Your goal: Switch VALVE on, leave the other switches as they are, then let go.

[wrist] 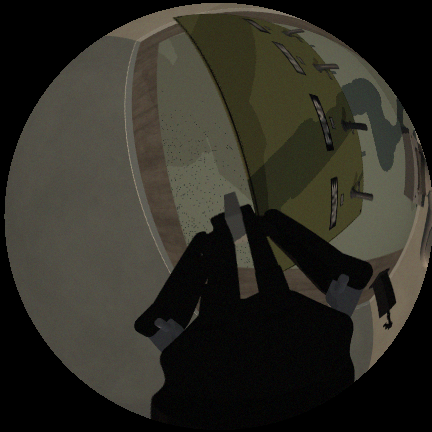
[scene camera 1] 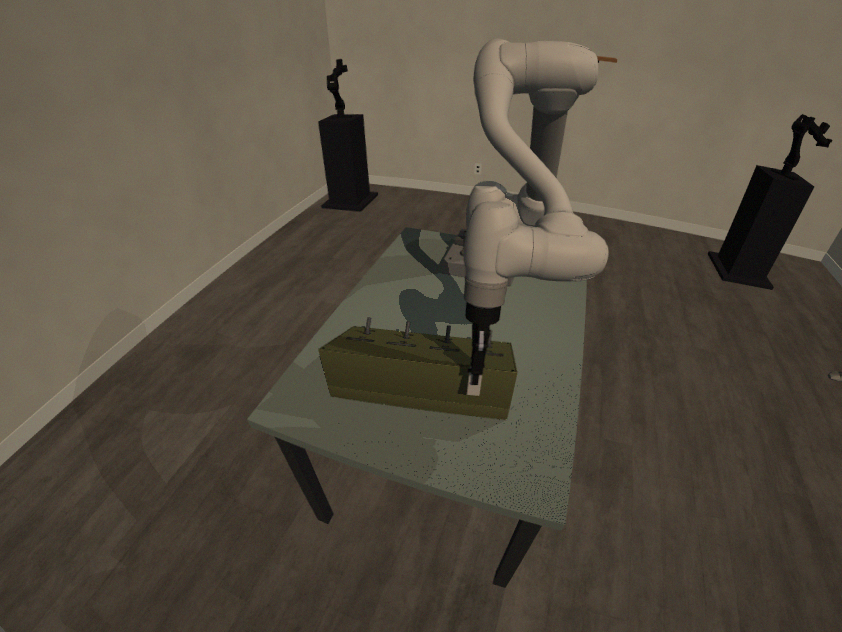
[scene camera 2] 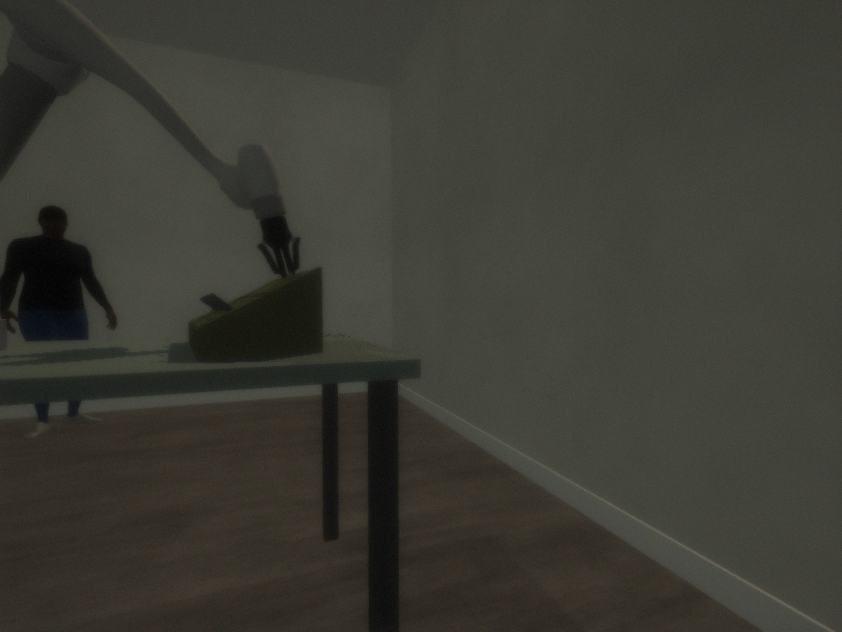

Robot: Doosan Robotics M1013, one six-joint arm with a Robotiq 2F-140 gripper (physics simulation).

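Frame: origin at the arm's base, x ahead, y left, z up, level; centimetres.
Where they show: gripper, fingertip midpoint: (wrist: 232, 202) (scene camera 1: 473, 393).
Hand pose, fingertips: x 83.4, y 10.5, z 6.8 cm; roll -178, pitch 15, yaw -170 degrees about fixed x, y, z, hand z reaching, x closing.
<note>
Each offset is from my fingertips to the top centre of the thing.
A long olive switch box (scene camera 1: 380, 380) (scene camera 2: 278, 326) (wrist: 280, 90) with a sloping top stands on the table. Several levers stick up from it in a row, each beside a dark label plate. The labels are too blurred to read, so I cannot tell which is VALVE. The end lever @(dx -23.5, dy +0.2, dz -0.7 cm) (wrist: 361, 194) is nearest my gripper; its neighbour @(dx -22.1, dy -11.8, dz -0.7 cm) (scene camera 1: 448, 333) (wrist: 355, 126) is farther along. Levers in the wrist view point away from their labels. My gripper (scene camera 1: 474, 386) (scene camera 2: 288, 274) (wrist: 232, 202) is shut and empty, at the box's high edge beside the end label, apart from the levers.
The pale green table (scene camera 1: 380, 442) (scene camera 2: 380, 370) (wrist: 185, 145) carries the box. The arm's base stands at the table's far end. Two dark pedestals (scene camera 1: 344, 159) (scene camera 1: 765, 221) with small arms stand by the walls. A person (scene camera 2: 53, 278) stands behind the table.
</note>
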